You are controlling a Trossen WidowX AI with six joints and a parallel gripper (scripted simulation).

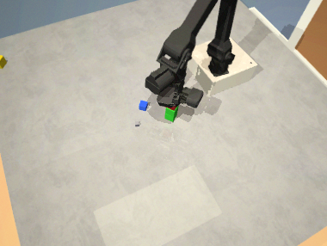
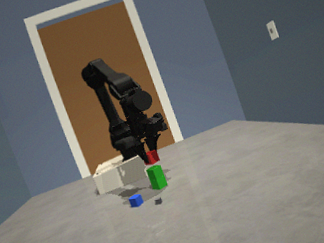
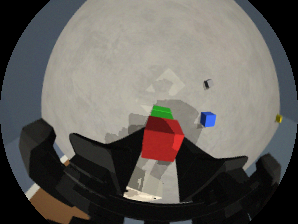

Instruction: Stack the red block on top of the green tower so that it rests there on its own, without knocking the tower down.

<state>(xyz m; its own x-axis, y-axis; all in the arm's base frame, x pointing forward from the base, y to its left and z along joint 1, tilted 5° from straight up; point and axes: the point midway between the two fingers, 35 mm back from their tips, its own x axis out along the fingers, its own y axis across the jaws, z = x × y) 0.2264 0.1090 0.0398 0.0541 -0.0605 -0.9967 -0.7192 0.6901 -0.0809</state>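
My gripper tip is now 8 cm short of the blue block, 7 cm to the left of it and 8 cm above it. The rest, counted from my gripper tip: grey cube (13 cm ahead, 1 cm to the right, 9 cm below); then red block (1 cm above).
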